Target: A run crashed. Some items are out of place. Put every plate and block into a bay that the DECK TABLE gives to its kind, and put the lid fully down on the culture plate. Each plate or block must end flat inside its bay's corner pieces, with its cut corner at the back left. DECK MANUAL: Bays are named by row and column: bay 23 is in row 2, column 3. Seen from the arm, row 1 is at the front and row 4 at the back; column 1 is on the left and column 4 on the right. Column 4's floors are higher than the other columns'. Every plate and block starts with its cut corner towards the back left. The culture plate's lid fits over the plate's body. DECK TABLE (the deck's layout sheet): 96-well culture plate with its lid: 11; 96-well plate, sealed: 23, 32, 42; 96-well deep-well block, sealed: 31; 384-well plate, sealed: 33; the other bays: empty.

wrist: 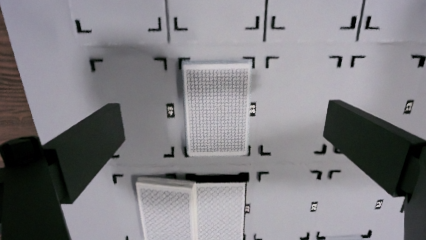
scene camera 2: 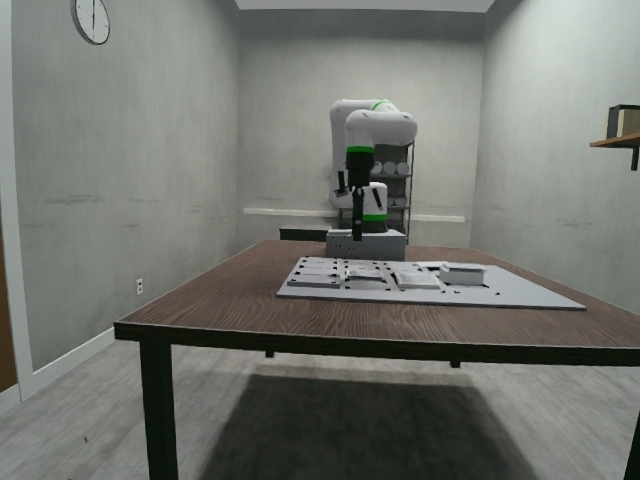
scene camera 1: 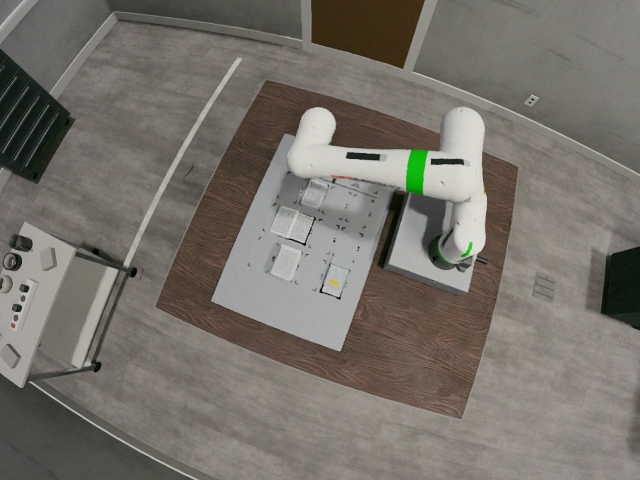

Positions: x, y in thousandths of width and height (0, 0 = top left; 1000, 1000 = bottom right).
In view: my gripper (scene camera 2: 557, 497).
My gripper is seen too in the wrist view (wrist: 527, 502).
